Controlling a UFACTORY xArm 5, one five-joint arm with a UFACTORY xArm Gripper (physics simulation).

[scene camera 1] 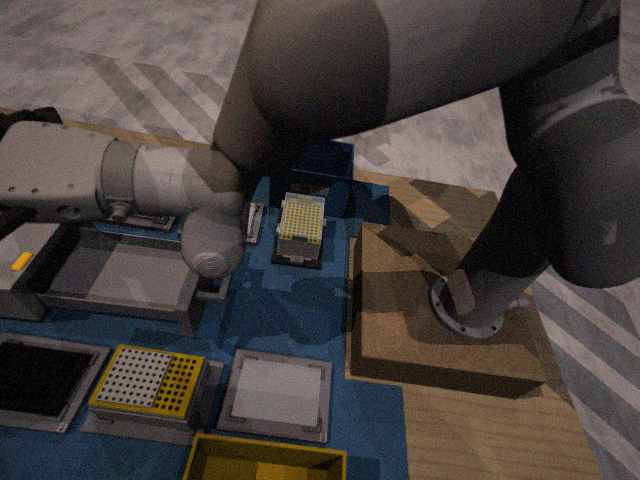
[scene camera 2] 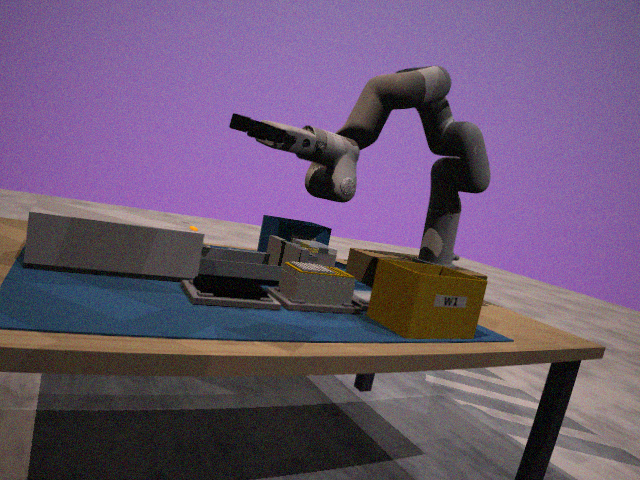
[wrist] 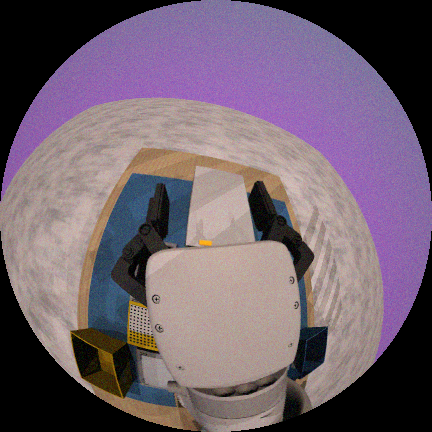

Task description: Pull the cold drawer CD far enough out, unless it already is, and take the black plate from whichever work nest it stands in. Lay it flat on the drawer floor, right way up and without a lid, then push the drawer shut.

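Places are measured from the arm's base along level axes (x ahead, y left, z up), in centimetres.
Pixels of known places: gripper, fingertip midpoint: (scene camera 2: 240, 123) (wrist: 209, 190); arm's base, origin of the base link: (scene camera 1: 464, 306) (scene camera 2: 433, 264).
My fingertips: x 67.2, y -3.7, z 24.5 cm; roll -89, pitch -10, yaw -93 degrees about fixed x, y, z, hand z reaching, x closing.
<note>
Ahead of a thing's pixels: the offset from my fingertips to its top centre. "spot": to the spot under its first point.
A drawer {spot: dx -7.7, dy -0.2, dz -28.7 cm} (scene camera 1: 111, 305) (scene camera 2: 237, 270) stands pulled out of the grey cabinet (scene camera 1: 28, 235) (scene camera 2: 113, 245) (wrist: 220, 210), and the visible part of its grey floor is bare. A CD label cannot be read. The black plate {dx +1.0, dy +9.8, dz -30.4 cm} (scene camera 1: 38, 377) (scene camera 2: 230, 286) lies flat in a grey work nest {dx +1.0, dy +9.8, dz -31.2 cm} (scene camera 1: 78, 395) (scene camera 2: 232, 303) beside the drawer; no separate lid can be made out. My gripper (scene camera 2: 235, 122) (wrist: 209, 190) is open and empty, pointing nearly level, high above the cabinet. In the first scene view, its fingertips are cut off at the left edge.
A yellow-rimmed rack {dx -16.7, dy +13.1, dz -25.3 cm} (scene camera 1: 139, 377) (scene camera 2: 316, 269) (wrist: 140, 320) and a white plate {dx -34.6, dy +14.2, dz -31.0 cm} (scene camera 1: 276, 392) (wrist: 156, 369) stand near the black plate. A yellow bin {dx -31.8, dy +29.5, dz -21.0 cm} (scene camera 1: 273, 445) (scene camera 2: 392, 299), a blue bin {dx -43.3, dy -33.2, dz -21.0 cm} (scene camera 1: 330, 157) (scene camera 2: 292, 232) and another yellow-topped rack {dx -40.0, dy -18.6, dz -25.3 cm} (scene camera 1: 301, 219) stand around. My wrist hangs over the drawer's outer end.
</note>
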